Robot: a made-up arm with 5 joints. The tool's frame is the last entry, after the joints.
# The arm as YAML. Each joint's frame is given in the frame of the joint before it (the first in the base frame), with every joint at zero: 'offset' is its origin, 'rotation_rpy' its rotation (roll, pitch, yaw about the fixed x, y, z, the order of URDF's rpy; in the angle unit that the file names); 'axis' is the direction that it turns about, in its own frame. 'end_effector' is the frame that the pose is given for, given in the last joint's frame.
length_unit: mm
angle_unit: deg
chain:
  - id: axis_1
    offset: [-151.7, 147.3, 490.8]
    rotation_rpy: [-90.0, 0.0, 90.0]
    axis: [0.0, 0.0, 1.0]
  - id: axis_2
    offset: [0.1, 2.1, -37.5]
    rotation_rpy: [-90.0, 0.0, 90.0]
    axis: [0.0, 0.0, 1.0]
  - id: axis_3
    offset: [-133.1, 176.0, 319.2]
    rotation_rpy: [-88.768, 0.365, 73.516]
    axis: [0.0, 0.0, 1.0]
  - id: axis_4
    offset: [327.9, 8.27, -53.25]
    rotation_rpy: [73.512, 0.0, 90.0]
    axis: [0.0, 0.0, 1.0]
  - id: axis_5
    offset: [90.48, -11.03, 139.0]
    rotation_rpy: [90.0, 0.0, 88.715]
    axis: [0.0, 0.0, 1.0]
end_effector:
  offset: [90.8, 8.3, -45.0]
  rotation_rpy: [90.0, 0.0, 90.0]
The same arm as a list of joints. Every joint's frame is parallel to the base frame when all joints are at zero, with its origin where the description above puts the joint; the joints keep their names.
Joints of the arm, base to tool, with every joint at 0 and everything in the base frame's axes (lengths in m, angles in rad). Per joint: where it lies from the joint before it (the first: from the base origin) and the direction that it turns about. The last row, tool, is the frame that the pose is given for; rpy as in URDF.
axis_1: xyz -0.1517 0.1473 0.4908 axis -x
axis_2: xyz 0.0375 0.0001 -0.0021 axis -y
axis_3: xyz 0.176 -0.3192 0.1331 axis 0.283812 -0.021501 0.958639
axis_4: xyz 0.2993 0.0115 -0.1439 axis +x
axis_5: xyz 0.139 0.0907 -0.009 axis +y
tool: xyz 0.0083 -0.045 0.0908 rpy 0 0 0

